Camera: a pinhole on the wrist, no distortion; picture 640 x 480 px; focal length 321.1 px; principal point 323.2 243.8 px. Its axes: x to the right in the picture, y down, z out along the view. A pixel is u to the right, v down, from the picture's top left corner.
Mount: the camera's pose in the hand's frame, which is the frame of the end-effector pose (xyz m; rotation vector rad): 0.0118 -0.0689 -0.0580 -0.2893 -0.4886 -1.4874
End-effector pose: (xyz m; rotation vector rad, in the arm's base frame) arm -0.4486 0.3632 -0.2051 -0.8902 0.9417 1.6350
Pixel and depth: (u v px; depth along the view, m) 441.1 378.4 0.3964
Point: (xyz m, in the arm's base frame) -0.5201 0.7494 -0.1572
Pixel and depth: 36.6 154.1 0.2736
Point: -0.6926 0.3204 -0.0475
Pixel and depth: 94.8 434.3 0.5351
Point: -1.0576 0.5934 -0.2329
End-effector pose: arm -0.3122 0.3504 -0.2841 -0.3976 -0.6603 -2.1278
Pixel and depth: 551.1 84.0 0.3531
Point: -0.2833 0.7541 -0.1450
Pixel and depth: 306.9 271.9 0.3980
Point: -0.1818 0.4501 -0.0147
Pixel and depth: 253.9 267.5 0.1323
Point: -0.2963 0.3644 -0.2402
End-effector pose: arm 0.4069 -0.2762 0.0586 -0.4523 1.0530 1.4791
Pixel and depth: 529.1 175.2 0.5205
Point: 0.7149 0.0532 0.4236
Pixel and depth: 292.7 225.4 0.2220
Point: 0.3992 -0.1880 0.1649
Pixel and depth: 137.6 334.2 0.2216
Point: 0.2781 -0.1693 0.1195
